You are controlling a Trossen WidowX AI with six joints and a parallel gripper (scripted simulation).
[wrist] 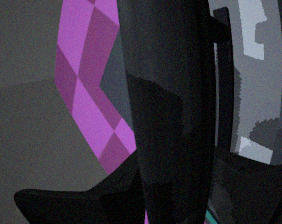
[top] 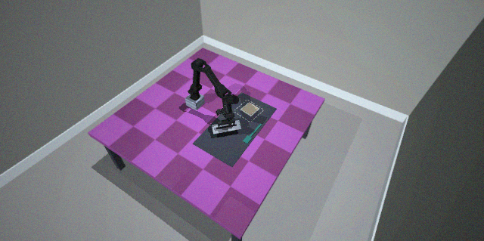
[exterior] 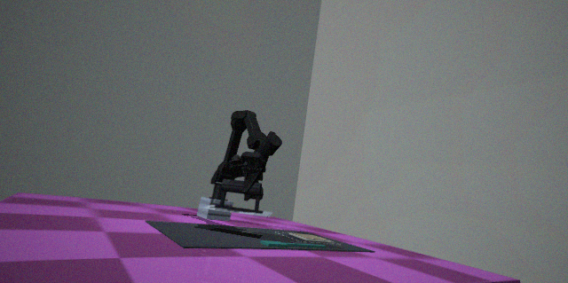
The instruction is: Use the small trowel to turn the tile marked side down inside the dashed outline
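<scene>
Now: the trowel 2 cm behind my gripper tip, 2 cm to the left of it and 1 cm below it. From my gripper tip the other things lie so: tool-shaped bar (13 cm ahead, 9 cm to the left, 10 cm below); dark mat (1 cm behind, 11 cm to the left, 13 cm below); tile (1 cm behind, 30 cm to the left, 10 cm below).
</scene>
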